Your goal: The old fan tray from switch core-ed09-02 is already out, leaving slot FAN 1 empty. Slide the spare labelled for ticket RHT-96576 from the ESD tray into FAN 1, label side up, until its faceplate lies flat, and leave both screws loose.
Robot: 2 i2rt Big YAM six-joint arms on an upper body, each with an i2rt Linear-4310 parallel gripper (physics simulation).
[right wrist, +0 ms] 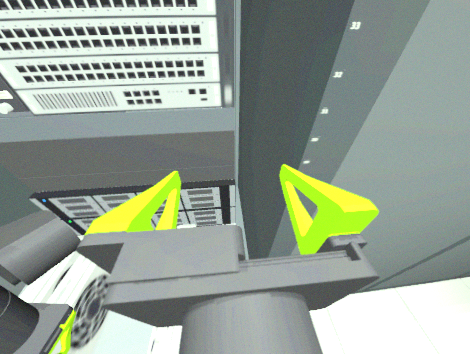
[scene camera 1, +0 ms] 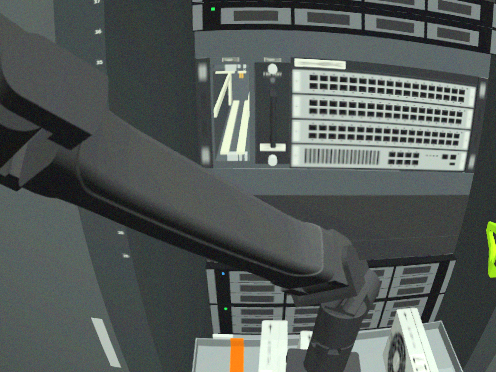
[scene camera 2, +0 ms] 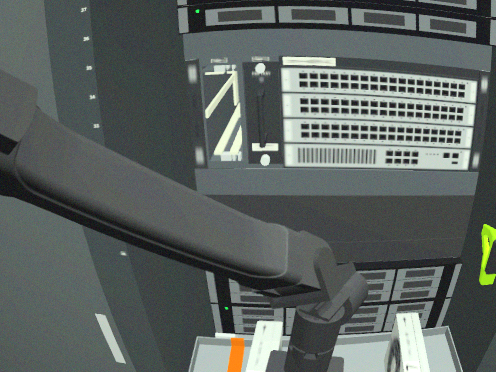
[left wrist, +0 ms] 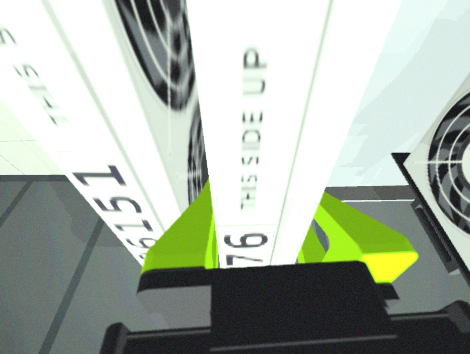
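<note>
The spare [left wrist: 250, 150], a long white fan tray marked THIS SIDE UP with label digits ending in 76, is between the fingers of my left gripper [left wrist: 251, 176], which is shut on it. The rest of its label is hidden. The left arm's wrist hangs over the light grey ESD tray [scene camera 1: 199, 355] [scene camera 2: 200, 355] and hides the gripper in both scene views. The FAN 1 slot [scene camera 1: 235, 125] [scene camera 2: 227, 130] is open, with pale rails inside, at the switch's left end. My right gripper [right wrist: 230, 173] is open and empty, right of the switch.
Another white fan tray [scene camera 1: 274, 345] [scene camera 2: 265, 345] [left wrist: 85, 125], label ending in 6151, stands close beside the held spare. A further one [scene camera 1: 414, 340] [scene camera 2: 412, 340] leans at the ESD tray's right. An orange strip [scene camera 1: 236, 355] [scene camera 2: 236, 352] lies left. A dark fan tray [scene camera 1: 272, 110] [scene camera 2: 261, 110] fills the neighbouring slot.
</note>
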